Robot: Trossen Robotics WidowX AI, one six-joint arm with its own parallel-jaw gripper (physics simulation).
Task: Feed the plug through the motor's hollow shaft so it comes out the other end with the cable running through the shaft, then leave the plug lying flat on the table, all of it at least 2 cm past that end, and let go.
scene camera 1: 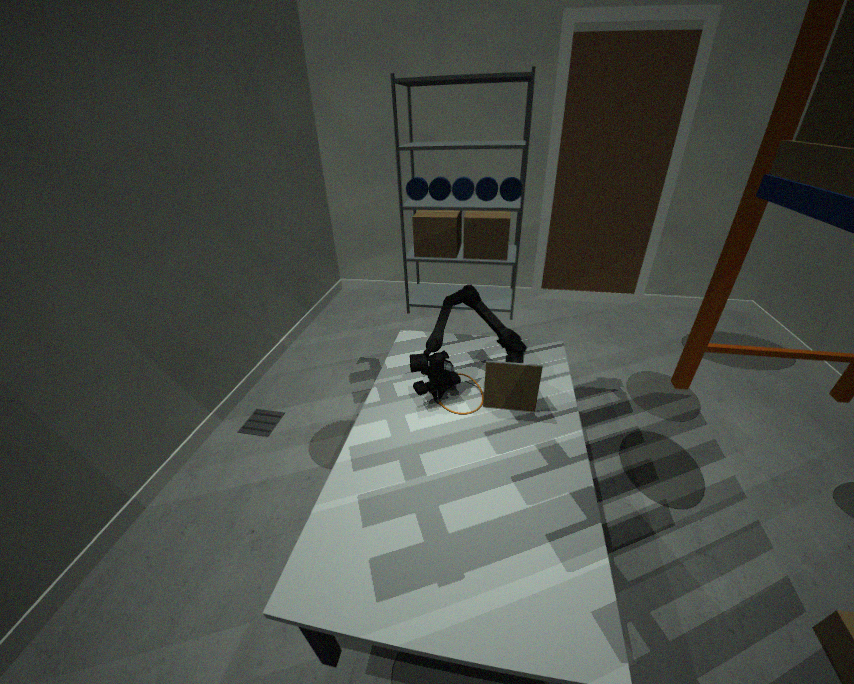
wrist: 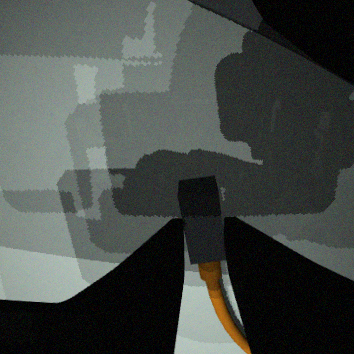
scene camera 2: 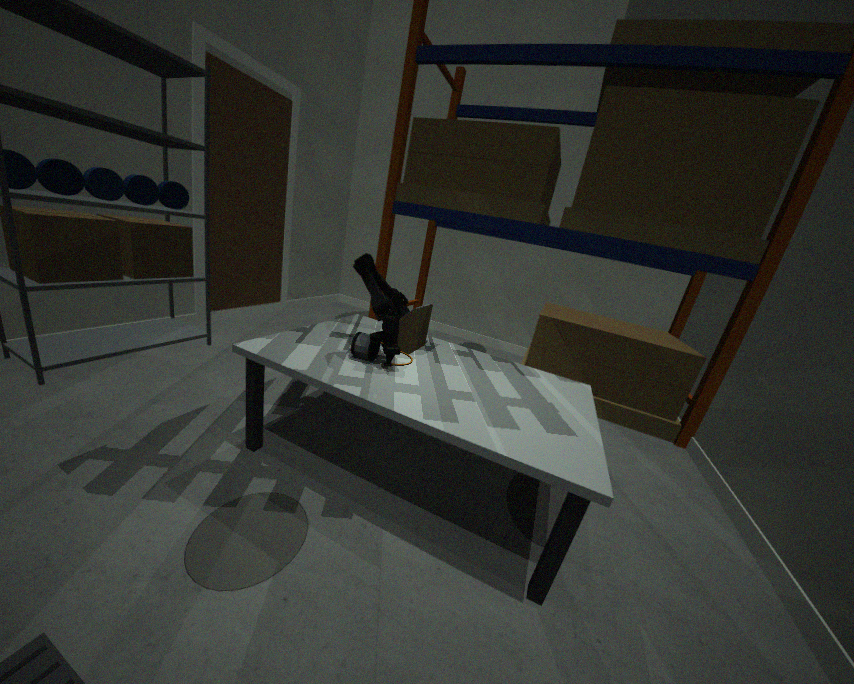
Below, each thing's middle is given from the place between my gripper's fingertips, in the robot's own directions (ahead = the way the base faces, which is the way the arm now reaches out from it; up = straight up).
My gripper is now right at the dark grey plug [wrist: 198, 198].
